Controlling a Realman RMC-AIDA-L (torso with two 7-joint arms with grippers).
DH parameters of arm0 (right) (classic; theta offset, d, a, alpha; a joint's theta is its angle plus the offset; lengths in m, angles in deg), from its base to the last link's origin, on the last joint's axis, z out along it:
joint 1: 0 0.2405 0 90
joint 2: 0 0 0 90
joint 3: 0 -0.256 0 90
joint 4: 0 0 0 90
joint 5: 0 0.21 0 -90
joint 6: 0 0 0 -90
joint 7: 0 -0.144 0 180
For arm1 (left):
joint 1: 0 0.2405 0 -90
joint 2: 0 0 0 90
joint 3: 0 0.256 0 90
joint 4: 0 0 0 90
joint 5: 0 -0.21 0 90
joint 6: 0 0 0 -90
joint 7: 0 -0.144 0 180
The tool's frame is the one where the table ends.
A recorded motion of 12 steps. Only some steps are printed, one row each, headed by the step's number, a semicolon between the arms.
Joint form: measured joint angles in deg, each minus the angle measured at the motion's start. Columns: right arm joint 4, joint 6, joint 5, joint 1, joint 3, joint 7, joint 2; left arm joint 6, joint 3, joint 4, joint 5, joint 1, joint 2, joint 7.
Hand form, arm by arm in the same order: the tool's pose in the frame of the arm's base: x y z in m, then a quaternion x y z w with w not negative. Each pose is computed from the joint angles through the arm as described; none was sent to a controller.
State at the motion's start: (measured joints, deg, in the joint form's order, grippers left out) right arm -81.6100 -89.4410 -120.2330 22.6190 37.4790 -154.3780 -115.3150; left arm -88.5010 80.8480 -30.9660 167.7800 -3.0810 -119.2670 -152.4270
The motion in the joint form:
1: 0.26 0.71 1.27 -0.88 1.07 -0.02 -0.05; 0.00 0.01 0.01 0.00 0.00 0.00 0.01
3: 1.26 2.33 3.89 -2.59 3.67 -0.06 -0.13; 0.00 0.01 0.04 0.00 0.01 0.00 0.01
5: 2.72 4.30 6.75 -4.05 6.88 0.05 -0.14; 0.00 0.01 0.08 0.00 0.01 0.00 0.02
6: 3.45 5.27 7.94 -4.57 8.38 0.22 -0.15; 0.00 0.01 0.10 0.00 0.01 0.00 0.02
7: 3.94 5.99 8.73 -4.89 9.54 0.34 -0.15; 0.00 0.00 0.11 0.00 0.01 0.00 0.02
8: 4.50 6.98 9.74 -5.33 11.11 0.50 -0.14; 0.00 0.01 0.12 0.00 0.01 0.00 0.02
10: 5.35 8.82 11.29 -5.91 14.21 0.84 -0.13; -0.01 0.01 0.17 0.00 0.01 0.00 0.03
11: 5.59 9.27 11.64 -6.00 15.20 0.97 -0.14; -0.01 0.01 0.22 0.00 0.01 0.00 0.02
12: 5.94 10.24 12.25 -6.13 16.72 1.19 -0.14; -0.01 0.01 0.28 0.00 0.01 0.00 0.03
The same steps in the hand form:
1: 0.2480 0.3393 0.1582 -0.73976 0.56592 0.24978 0.26478; -0.3104 0.2496 0.0668 -0.63611 -0.10061 -0.48721 0.58980
3: 0.2500 0.3369 0.1496 -0.73781 0.57060 0.25781 0.25217; -0.3105 0.2495 0.0668 -0.63614 -0.10089 -0.48703 0.58987
5: 0.2505 0.3361 0.1385 -0.73693 0.57489 0.26592 0.23607; -0.3106 0.2494 0.0667 -0.63618 -0.10125 -0.48692 0.58986
6: 0.2505 0.3362 0.1331 -0.73694 0.57627 0.26895 0.22912; -0.3107 0.2494 0.0666 -0.63620 -0.10140 -0.48684 0.58987
7: 0.2501 0.3365 0.1290 -0.73742 0.57691 0.27038 0.22422; -0.3108 0.2493 0.0666 -0.63617 -0.10147 -0.48678 0.58995
8: 0.2496 0.3368 0.1236 -0.73812 0.57752 0.27188 0.21849; -0.3108 0.2493 0.0666 -0.63623 -0.10155 -0.48675 0.58989
10: 0.2471 0.3380 0.1130 -0.74172 0.57671 0.27170 0.20841; -0.3109 0.2492 0.0665 -0.63627 -0.10192 -0.48665 0.58987
11: 0.2460 0.3383 0.1093 -0.74386 0.57600 0.27026 0.20460; -0.3111 0.2491 0.0664 -0.63633 -0.10224 -0.48639 0.58995
12: 0.2441 0.3394 0.1041 -0.74643 0.57440 0.26948 0.20071; -0.3113 0.2490 0.0662 -0.63640 -0.10275 -0.48620 0.58996

